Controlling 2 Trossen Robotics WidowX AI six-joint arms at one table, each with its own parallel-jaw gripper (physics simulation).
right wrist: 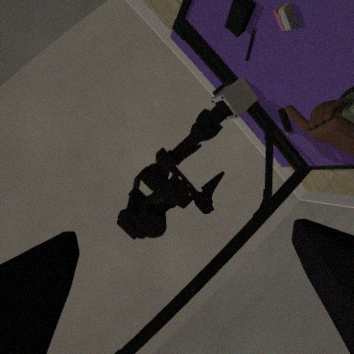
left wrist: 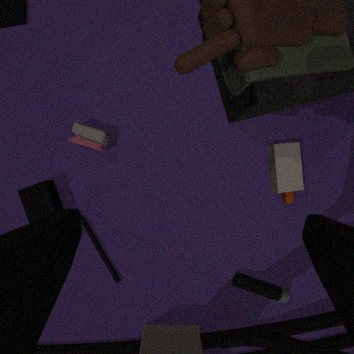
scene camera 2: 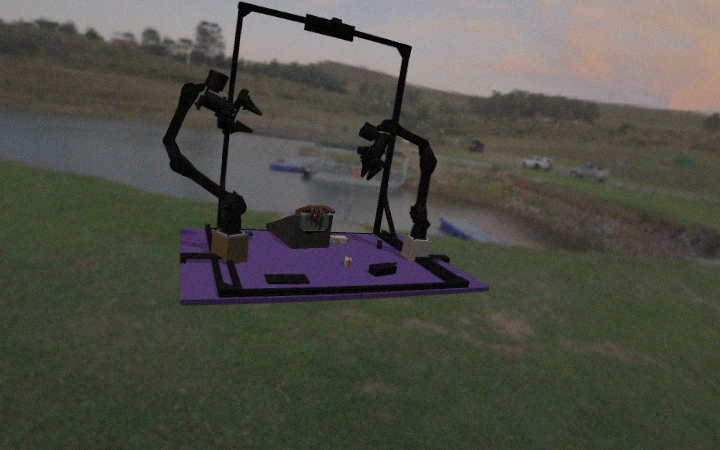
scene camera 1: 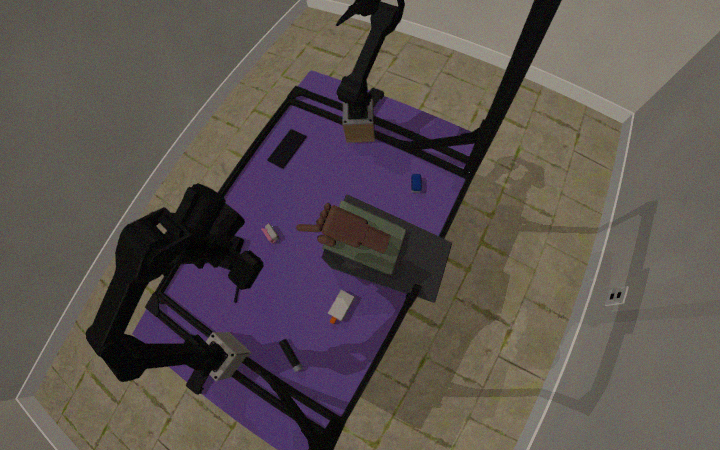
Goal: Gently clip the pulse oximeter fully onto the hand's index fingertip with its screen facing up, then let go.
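Pixels of known places: left gripper, fingertip midpoint: (right wrist: 212, 158) (left wrist: 194, 223) (scene camera 2: 364, 178) (scene camera 1: 245, 248); right gripper, fingertip midpoint: (right wrist: 186, 236) (scene camera 2: 257, 123) (scene camera 1: 322, 12); left arm's base, link origin: (right wrist: 224, 107) (scene camera 2: 418, 237) (scene camera 1: 214, 356); right arm's base, link origin: (scene camera 2: 230, 231) (scene camera 1: 357, 111).
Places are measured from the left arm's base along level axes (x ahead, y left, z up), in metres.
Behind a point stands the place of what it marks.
The pulse oximeter (scene camera 1: 270, 233) @(x 0.380, y 0.132, z -0.074 m) (scene camera 2: 347, 261) @(x 0.390, y 0.162, z -0.078 m) (left wrist: 90, 136) @(x 0.379, y 0.133, z -0.074 m) (right wrist: 286, 17) @(x 0.395, y 0.138, z -0.075 m), a small white and pink clip, lies on the purple table, apart from the hand, its white and pink halves side by side. Its screen cannot be made out. The brown hand (scene camera 1: 345, 225) @(x 0.510, y -0.098, z 0.085 m) (scene camera 2: 315, 209) @(x 0.510, y -0.026, z 0.087 m) (left wrist: 275, 22) @(x 0.485, y -0.096, z 0.089 m) rests on a padded stand; its bare index finger (scene camera 1: 307, 228) (left wrist: 207, 51) (right wrist: 298, 117) points out over the table. My left gripper (scene camera 2: 371, 174) @(x 0.317, y -0.003, z 0.250 m) (left wrist: 194, 223) @(x 0.317, y -0.003, z 0.250 m) is open and empty, high above the table. My right gripper (scene camera 2: 256, 122) @(x 0.805, y 0.142, z 0.423 m) (right wrist: 186, 236) @(x 0.805, y 0.142, z 0.423 m) is open and empty, high up, away from oximeter and hand.
A white box with an orange tab (scene camera 1: 340, 305) @(x 0.337, y -0.185, z -0.077 m) (left wrist: 288, 167) @(x 0.338, y -0.186, z -0.077 m), a black cylinder (scene camera 1: 289, 354) @(x 0.130, y -0.152, z -0.080 m) (left wrist: 257, 286) @(x 0.135, y -0.145, z -0.080 m), a black block (scene camera 2: 382, 269) @(x 0.264, y 0.244, z -0.076 m) (left wrist: 40, 200) @(x 0.276, y 0.213, z -0.071 m), a thin pen (scene camera 1: 236, 294) @(x 0.158, y 0.105, z -0.097 m) (left wrist: 102, 250) @(x 0.189, y 0.119, z -0.098 m), a black flat pad (scene camera 1: 287, 148) @(x 0.655, y 0.307, z -0.097 m) and a blue object (scene camera 1: 416, 182) @(x 0.786, y -0.150, z -0.073 m) lie around the dark stand (scene camera 1: 424, 260) @(x 0.583, y -0.309, z -0.053 m).
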